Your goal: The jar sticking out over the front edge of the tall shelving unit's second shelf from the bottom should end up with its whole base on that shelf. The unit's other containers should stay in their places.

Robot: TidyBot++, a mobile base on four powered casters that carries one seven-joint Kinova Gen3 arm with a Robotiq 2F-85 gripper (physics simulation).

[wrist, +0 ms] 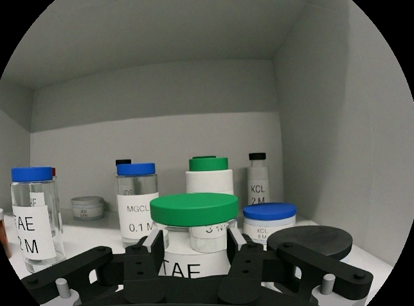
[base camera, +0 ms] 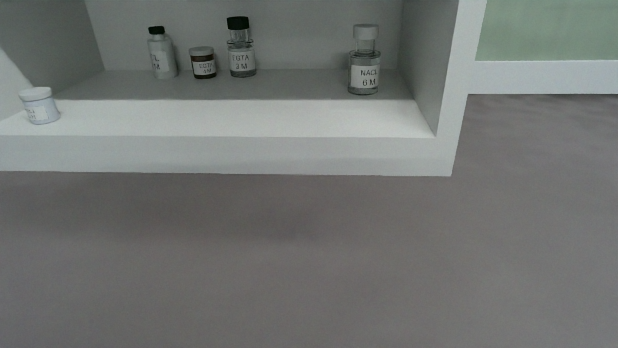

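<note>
The clear jar with a green lid and a white TAE label stands upright in the middle foreground of the wrist view. Its base and the shelf's front edge there are hidden behind my gripper, so the overhang cannot be seen. My gripper is partly open. Its two fingertips stand at the left and right of the jar's body, below the lid, and are not closed on it. The shelf shows behind the jar. The jar does not show in the base camera view.
A black-lidded jar and a blue-lidded KCL jar stand close right. The MGCL bottle and TAE 2 M bottle stand left. A green-lidded white container is behind. The base camera shows another shelf with several containers.
</note>
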